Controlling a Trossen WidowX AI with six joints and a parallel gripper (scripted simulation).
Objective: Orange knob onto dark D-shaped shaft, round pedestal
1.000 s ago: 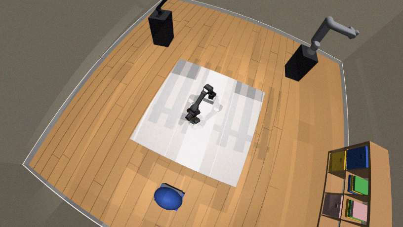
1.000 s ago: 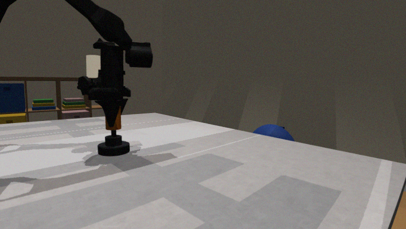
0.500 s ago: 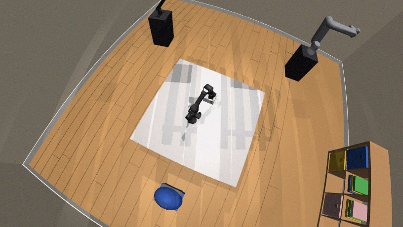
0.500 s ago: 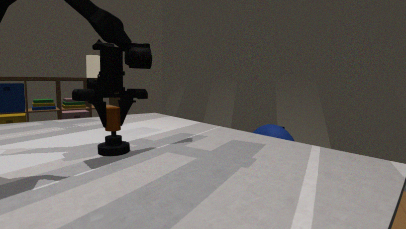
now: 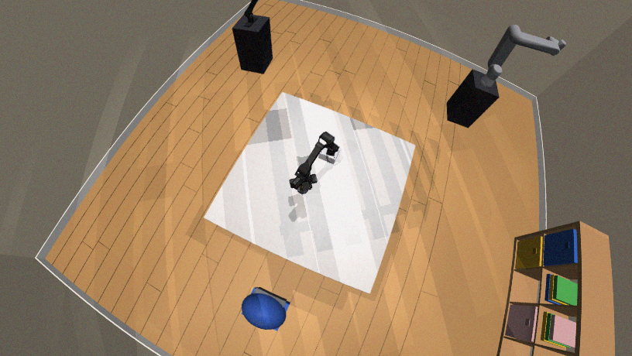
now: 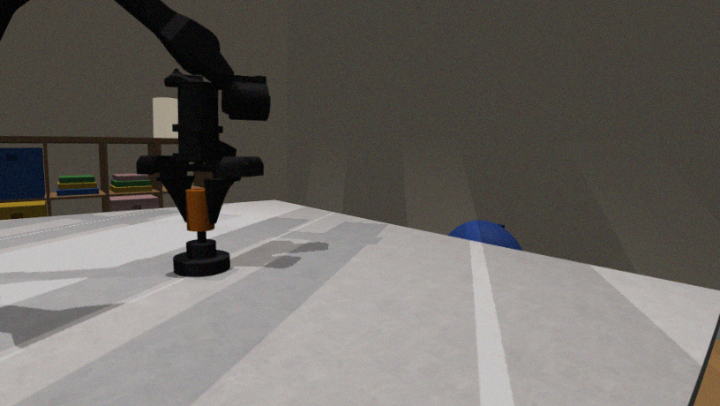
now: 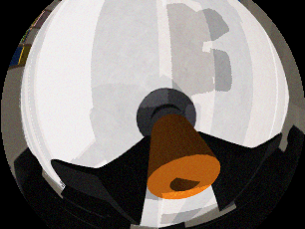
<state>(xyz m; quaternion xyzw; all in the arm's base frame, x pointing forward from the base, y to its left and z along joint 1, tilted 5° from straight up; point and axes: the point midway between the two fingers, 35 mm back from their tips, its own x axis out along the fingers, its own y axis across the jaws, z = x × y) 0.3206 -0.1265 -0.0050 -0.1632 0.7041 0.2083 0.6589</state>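
Now: gripper tip 2 cm below the orange knob. Round my gripper tip: dark pedestal 4 cm below.
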